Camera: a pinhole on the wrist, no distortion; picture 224 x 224 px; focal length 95.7 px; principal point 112.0 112.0 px. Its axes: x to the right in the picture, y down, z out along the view. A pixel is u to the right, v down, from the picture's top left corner.
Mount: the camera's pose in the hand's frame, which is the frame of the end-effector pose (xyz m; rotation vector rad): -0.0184 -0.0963 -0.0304 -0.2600 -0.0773 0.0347
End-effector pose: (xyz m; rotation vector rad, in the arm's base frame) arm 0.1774 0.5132 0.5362 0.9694 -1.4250 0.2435
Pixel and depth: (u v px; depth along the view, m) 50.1 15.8 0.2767
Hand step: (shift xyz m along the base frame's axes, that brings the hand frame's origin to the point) -0.0496 -0.3033 -0.3592
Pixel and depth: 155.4 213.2 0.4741
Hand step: -0.5434 0.0479 0.3001
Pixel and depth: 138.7 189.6 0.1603
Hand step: -0.1135 -0.0236 0.0253
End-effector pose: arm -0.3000 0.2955 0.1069 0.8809 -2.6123 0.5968
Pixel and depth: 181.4 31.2 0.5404
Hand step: -0.1210 -0.7501 -0.2972
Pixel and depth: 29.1 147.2 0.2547
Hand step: 0.1384 0.0815 -0.2747
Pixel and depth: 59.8 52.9 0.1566
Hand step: 0.1604 -0.1213 -0.1244
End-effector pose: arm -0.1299 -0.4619 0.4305 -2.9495 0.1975 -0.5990
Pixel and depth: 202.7 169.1 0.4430
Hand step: 0.4383 -0.3059 -0.2350
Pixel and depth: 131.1 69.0 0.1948
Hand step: 0.0916 0.1438 -0.1452
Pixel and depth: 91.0 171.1 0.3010
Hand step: -0.0376 -0.1174 -0.2551
